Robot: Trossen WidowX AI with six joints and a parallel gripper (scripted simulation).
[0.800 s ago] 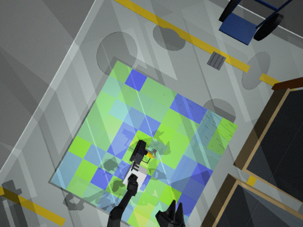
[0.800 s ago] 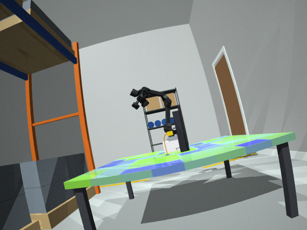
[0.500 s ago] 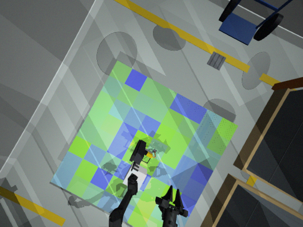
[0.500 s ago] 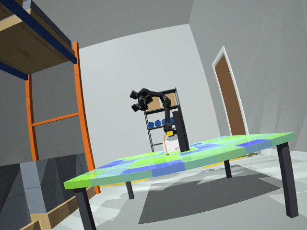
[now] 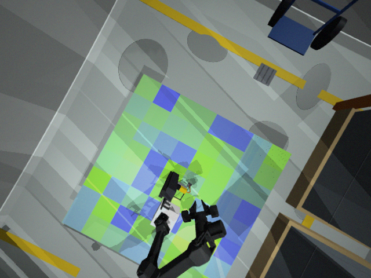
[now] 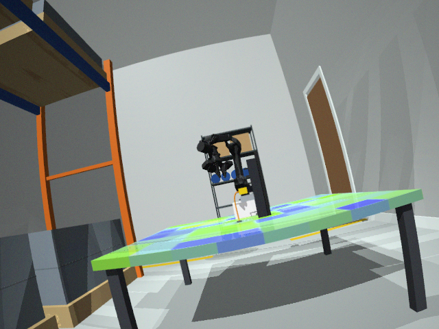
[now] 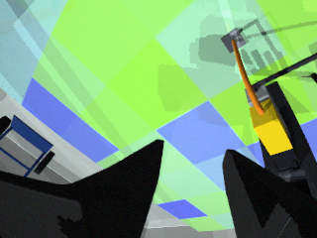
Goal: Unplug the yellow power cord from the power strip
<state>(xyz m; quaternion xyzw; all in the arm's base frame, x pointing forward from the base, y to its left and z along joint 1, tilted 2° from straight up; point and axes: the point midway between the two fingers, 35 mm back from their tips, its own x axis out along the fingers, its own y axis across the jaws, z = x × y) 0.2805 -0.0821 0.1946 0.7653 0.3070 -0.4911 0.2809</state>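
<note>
The yellow plug is 40 mm behind my gripper tip, 110 mm to the left of it and 90 mm below it. Round my gripper tip: black power strip (40 mm behind, 180 mm to the left, 100 mm below).
</note>
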